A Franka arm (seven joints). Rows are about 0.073 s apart.
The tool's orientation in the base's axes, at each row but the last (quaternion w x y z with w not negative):
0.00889, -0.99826, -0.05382, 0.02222
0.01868, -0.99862, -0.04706, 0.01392
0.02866, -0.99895, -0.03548, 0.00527
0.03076, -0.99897, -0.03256, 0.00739
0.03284, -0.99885, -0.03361, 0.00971
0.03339, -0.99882, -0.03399, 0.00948
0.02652, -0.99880, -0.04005, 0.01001
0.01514, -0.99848, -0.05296, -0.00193
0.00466, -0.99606, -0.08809, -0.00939
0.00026, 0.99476, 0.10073, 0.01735
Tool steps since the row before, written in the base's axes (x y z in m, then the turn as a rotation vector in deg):
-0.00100, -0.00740, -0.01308, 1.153, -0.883, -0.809
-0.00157, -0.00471, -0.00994, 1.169, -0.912, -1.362
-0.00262, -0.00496, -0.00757, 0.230, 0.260, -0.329
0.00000, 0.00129, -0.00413, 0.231, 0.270, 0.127
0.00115, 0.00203, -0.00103, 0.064, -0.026, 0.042
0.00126, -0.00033, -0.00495, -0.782, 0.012, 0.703
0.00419, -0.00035, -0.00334, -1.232, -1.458, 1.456
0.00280, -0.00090, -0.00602, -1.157, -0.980, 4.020
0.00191, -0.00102, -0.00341, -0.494, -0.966, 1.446
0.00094, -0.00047, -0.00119, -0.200, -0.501, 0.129
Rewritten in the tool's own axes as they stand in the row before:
-0.00122, 0.00751, 0.01300, 1.085, 1.017, 0.742
-0.00175, 0.00492, 0.00981, 1.113, 1.069, 1.293
-0.00290, 0.00519, 0.00731, 0.251, -0.224, 0.340
0.00014, -0.00103, 0.00420, 0.247, -0.262, -0.114
0.00130, -0.00188, 0.00113, 0.061, 0.027, -0.045
0.00132, 0.00075, 0.00489, -0.791, -0.112, -0.684
0.00421, 0.00086, 0.00322, -1.371, 1.275, -1.502
0.00266, 0.00137, 0.00600, -1.232, 0.731, -4.051
0.00163, 0.00137, 0.00343, -0.627, 0.853, -1.465
0.00079, 0.00064, 0.00122, -0.292, 0.451, -0.137

